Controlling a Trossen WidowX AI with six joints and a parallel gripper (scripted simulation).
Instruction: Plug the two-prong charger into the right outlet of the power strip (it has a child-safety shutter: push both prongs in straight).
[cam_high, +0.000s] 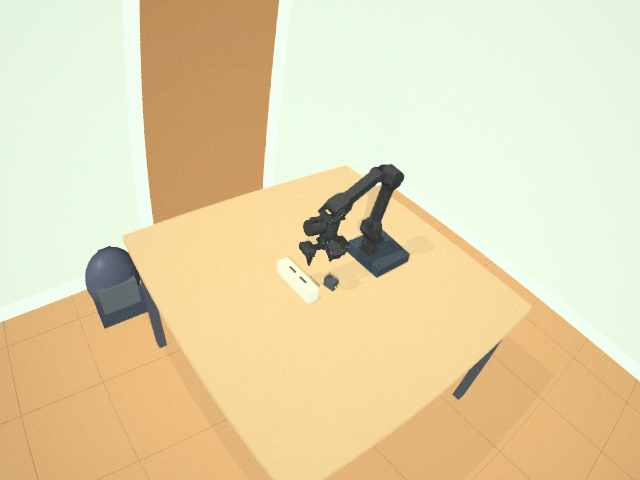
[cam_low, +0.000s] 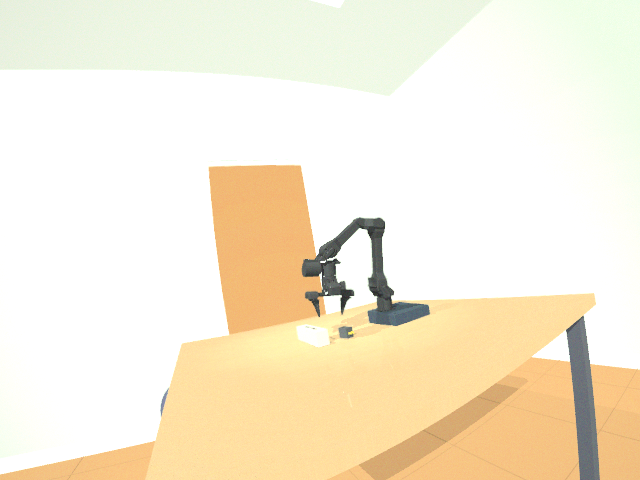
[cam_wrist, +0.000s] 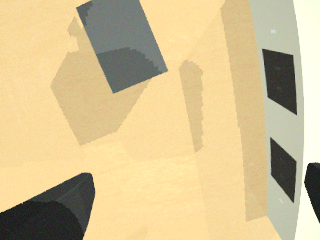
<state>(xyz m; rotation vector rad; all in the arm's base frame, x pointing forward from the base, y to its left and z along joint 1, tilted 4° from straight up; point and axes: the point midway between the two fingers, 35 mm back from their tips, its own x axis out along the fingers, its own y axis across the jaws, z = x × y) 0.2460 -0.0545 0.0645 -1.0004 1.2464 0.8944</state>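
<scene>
Right now my gripper tip is 10 mm past the black two-prong charger, 80 mm to the right of it and 60 mm above it.
</scene>
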